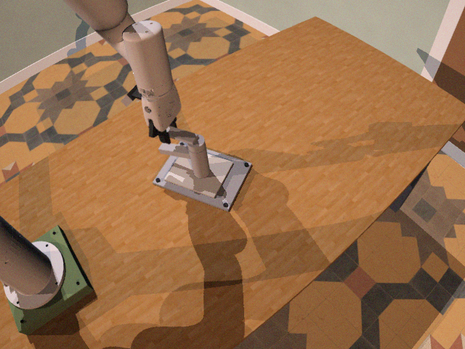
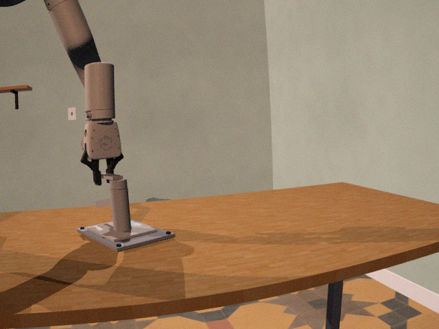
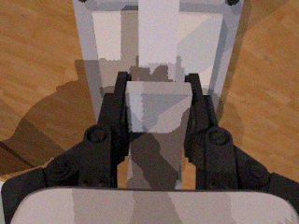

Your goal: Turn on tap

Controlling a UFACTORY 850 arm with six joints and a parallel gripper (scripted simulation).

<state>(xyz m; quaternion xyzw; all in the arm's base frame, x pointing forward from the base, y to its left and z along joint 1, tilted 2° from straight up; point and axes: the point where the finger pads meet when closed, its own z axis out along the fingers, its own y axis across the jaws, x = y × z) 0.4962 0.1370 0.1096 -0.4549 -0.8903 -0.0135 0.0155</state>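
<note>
Now: the lever 50 mm to the right of my hand and 30 mm ahead of it. The rest, counted from my hand: base plate 140 mm below, 70 mm to the right, 50 mm ahead.
</note>
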